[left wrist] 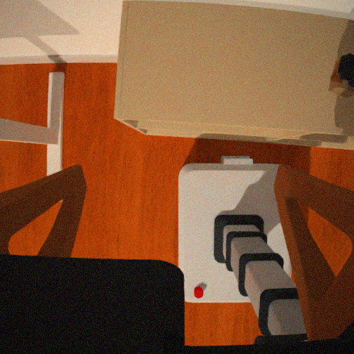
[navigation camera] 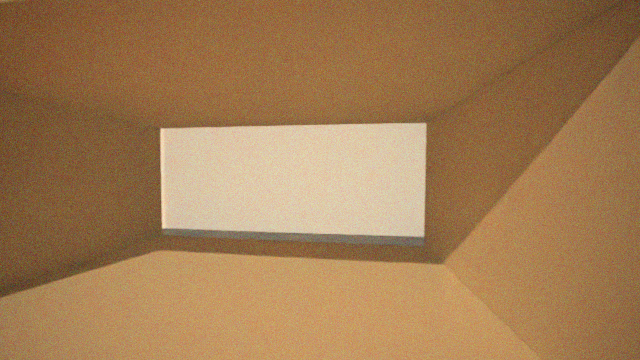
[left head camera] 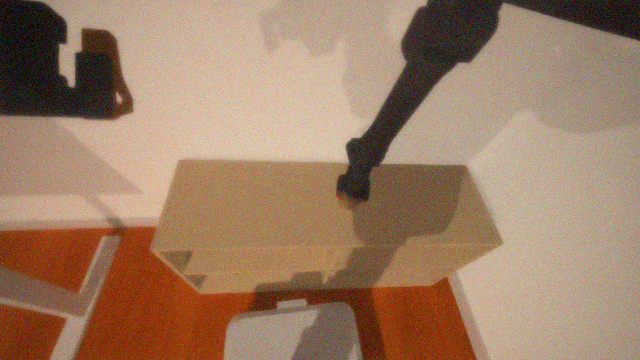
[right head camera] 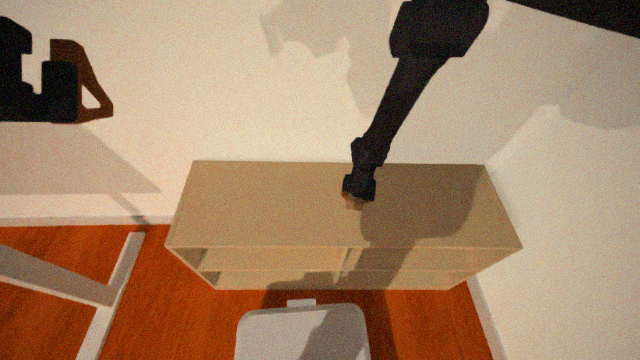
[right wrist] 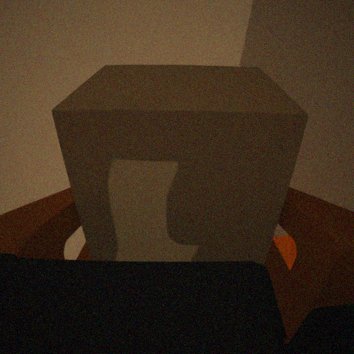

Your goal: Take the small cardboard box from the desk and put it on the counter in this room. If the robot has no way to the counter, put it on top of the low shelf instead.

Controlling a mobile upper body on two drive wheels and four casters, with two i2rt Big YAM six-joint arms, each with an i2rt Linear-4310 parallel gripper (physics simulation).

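Frame: origin at the left arm's base, x ahead, y left, z up, level; centimetres.
Seen in the pictures: left gripper, fingertip midpoint: [left head camera: 74, 104] [right head camera: 60, 109]; right gripper, fingertip midpoint: [left head camera: 347, 200] [right head camera: 354, 200].
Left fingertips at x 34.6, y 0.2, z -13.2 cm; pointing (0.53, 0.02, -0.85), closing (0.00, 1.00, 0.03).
A point is followed by its place in that frame.
The low shelf [left head camera: 250, 200] @(z -80.0, x 63.1, y -8.4 cm) [right head camera: 260, 200] @(z -80.0, x 62.9, y -8.8 cm) [left wrist: 215, 65] is a light wood unit against the wall. My right gripper [left head camera: 353, 198] @(z -72.6, x 56.8, y -42.8 cm) [right head camera: 358, 199] @(z -72.6, x 56.8, y -42.8 cm) [right wrist: 179, 177] is shut on the small cardboard box [right wrist: 180, 140], which is plain brown. The gripper points down over the middle of the shelf top. Little of the box shows in the head views, and whether it touches the shelf top cannot be told. My left gripper [left wrist: 179, 175] is open and empty, off to the left and in front of the shelf. The counter and the desk top do not show clearly.
My white base [left head camera: 270, 335] @(z -115.0, x 22.7, y -13.5 cm) [right head camera: 300, 335] @(z -115.0, x 21.4, y -21.8 cm) [left wrist: 200, 200] stands close in front of the shelf. White legs and a crossbar [left head camera: 40, 292] @(z -109.8, x 46.6, y 68.4 cm) [right head camera: 50, 277] @(z -99.3, x 45.9, y 68.5 cm) [left wrist: 25, 131] stand at the left. A white wall [left head camera: 560, 225] @(z -68.5, x 40.4, y -112.6 cm) [right head camera: 575, 225] @(z -71.2, x 43.0, y -112.8 cm) rises close at the shelf's right end.
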